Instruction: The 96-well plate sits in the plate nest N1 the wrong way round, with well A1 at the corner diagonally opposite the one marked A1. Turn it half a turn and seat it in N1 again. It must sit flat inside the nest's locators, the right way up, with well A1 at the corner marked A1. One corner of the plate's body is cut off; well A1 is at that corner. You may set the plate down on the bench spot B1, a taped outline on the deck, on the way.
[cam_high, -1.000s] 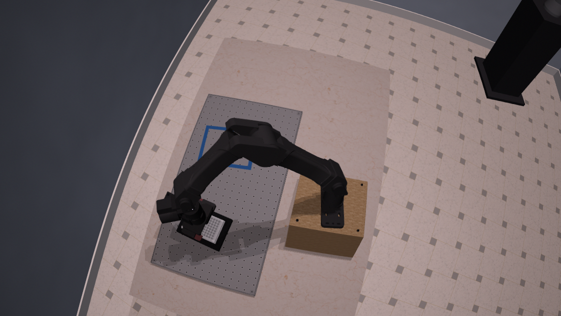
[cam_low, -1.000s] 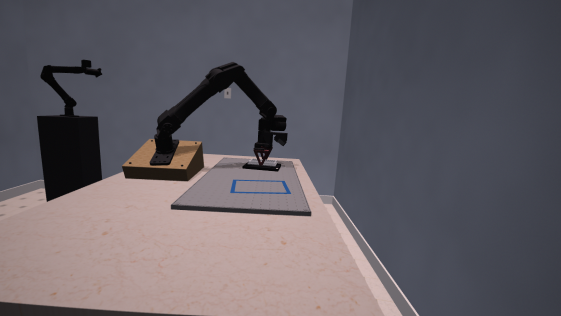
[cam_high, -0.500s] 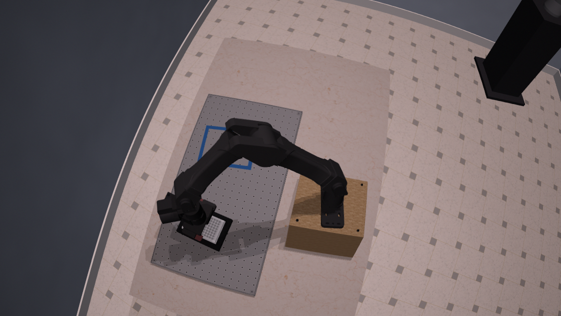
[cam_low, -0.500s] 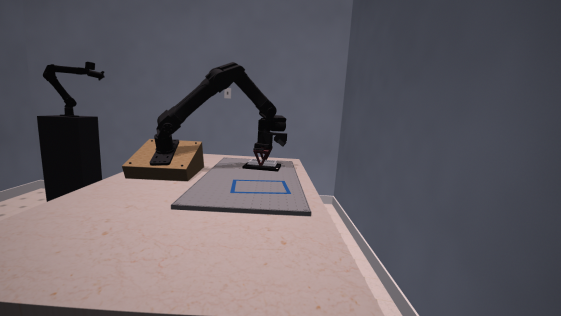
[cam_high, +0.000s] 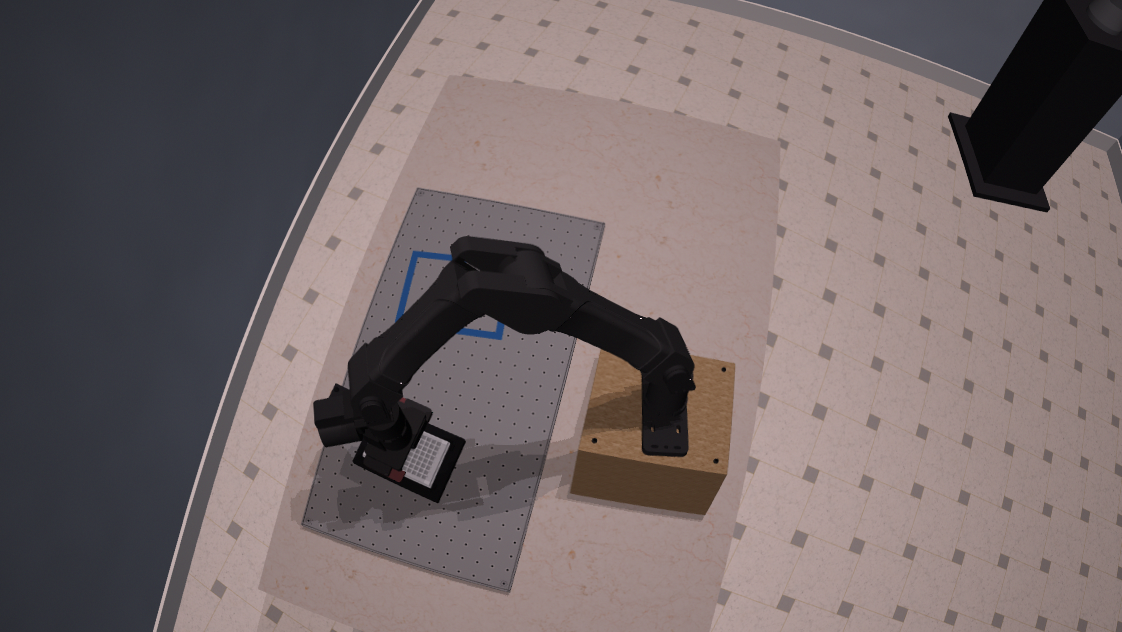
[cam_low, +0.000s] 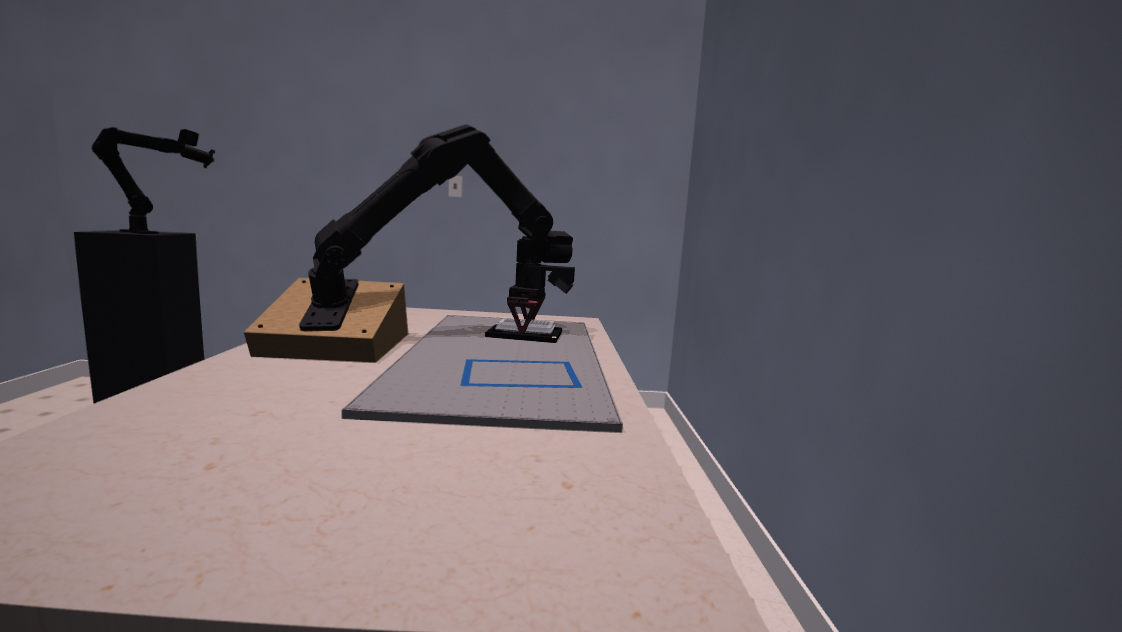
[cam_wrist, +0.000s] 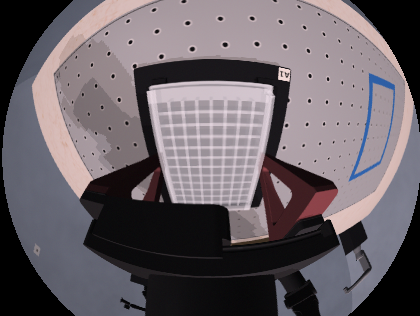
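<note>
Right now the 96-well plate is right at my hand. Also, from my hand: black plate nest N1: 2 cm below; then A1 label: 6 cm ahead, 7 cm to the right, 1 cm below.
</note>
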